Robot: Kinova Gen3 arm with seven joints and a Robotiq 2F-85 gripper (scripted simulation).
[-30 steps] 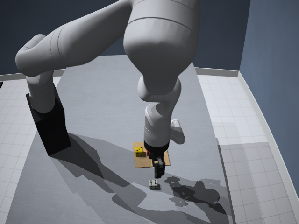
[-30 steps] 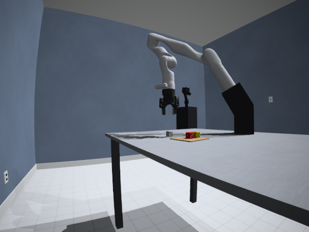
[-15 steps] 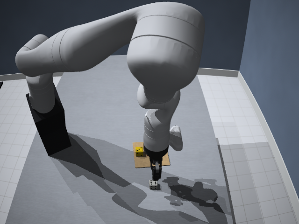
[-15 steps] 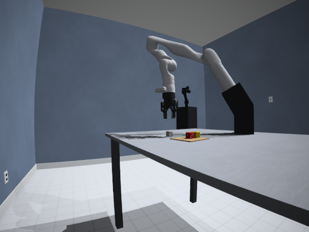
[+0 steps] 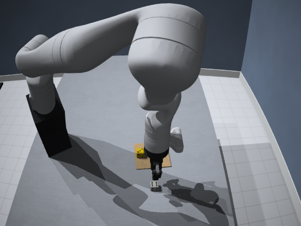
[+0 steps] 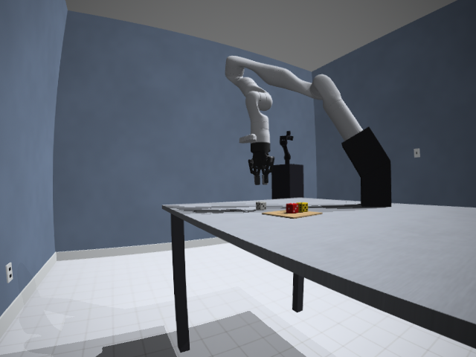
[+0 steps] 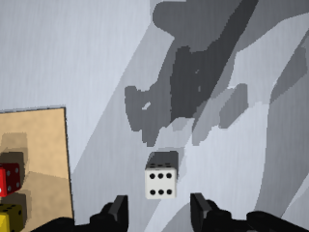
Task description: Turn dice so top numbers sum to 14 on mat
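The white die is 100 mm below my hand. The rest, counted from my hand: tan mat 160 mm to the left, 110 mm below, 30 mm ahead; then red die 160 mm to the left, 90 mm below, 30 mm ahead; then yellow die 170 mm to the left, 90 mm below, 20 mm behind.
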